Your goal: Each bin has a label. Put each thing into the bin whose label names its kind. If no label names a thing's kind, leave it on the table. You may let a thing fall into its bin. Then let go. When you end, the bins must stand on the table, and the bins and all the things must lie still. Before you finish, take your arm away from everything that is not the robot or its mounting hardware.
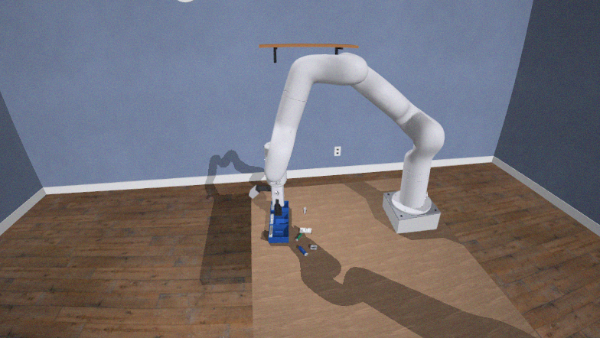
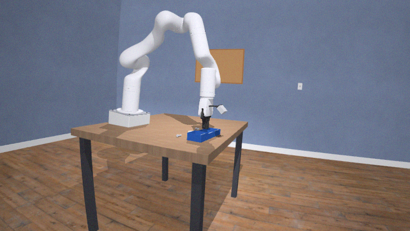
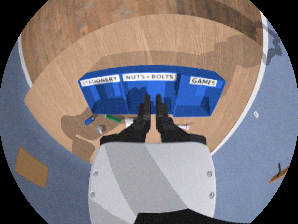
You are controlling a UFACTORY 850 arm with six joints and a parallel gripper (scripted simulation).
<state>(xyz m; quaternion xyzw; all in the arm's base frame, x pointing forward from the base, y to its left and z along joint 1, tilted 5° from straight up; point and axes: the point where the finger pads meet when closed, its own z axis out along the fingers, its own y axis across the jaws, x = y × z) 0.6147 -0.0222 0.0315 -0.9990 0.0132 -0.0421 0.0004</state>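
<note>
Now: the joined blue bins 5 cm below my hand. The rest, counted from my hand: white bolt (13 cm behind, 8 cm to the right, 6 cm below); white domino-like tile (12 cm behind, 6 cm to the left, 7 cm below); green cylinder (8 cm behind, 10 cm to the left, 7 cm below).
</note>
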